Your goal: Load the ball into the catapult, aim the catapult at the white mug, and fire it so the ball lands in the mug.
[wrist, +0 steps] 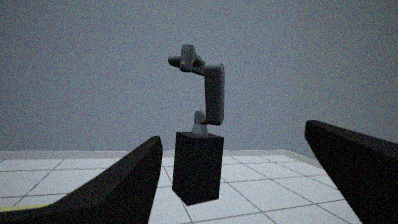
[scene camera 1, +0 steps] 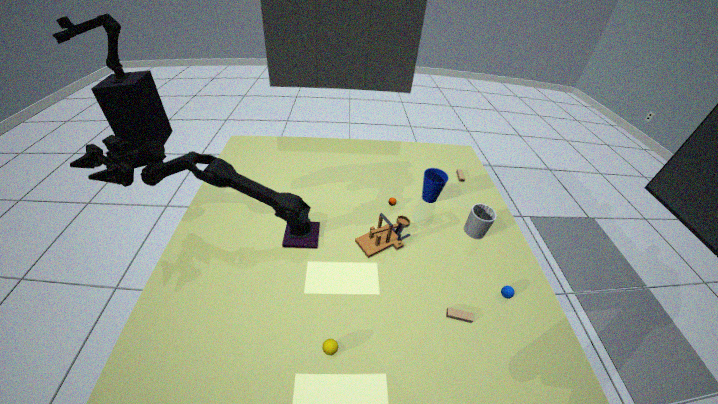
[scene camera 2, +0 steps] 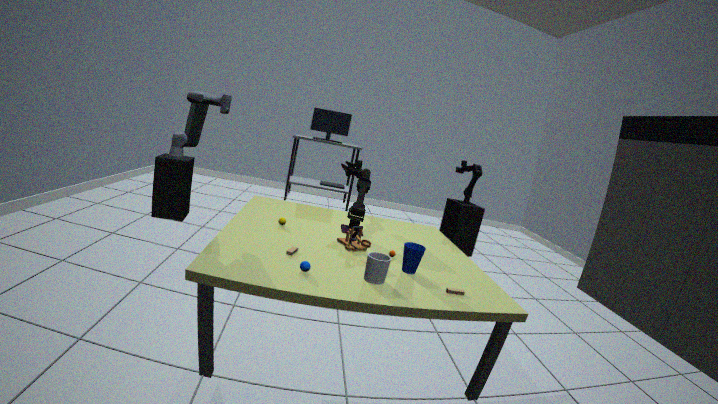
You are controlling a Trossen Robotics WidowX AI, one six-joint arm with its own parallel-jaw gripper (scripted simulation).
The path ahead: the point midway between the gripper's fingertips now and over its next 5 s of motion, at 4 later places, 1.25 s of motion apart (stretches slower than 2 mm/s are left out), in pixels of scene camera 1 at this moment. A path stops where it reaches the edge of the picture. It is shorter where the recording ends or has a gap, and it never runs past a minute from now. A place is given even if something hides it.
My gripper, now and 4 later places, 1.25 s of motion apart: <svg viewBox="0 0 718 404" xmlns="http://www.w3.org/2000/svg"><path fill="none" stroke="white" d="M79 171L176 87L301 88L401 153L375 224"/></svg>
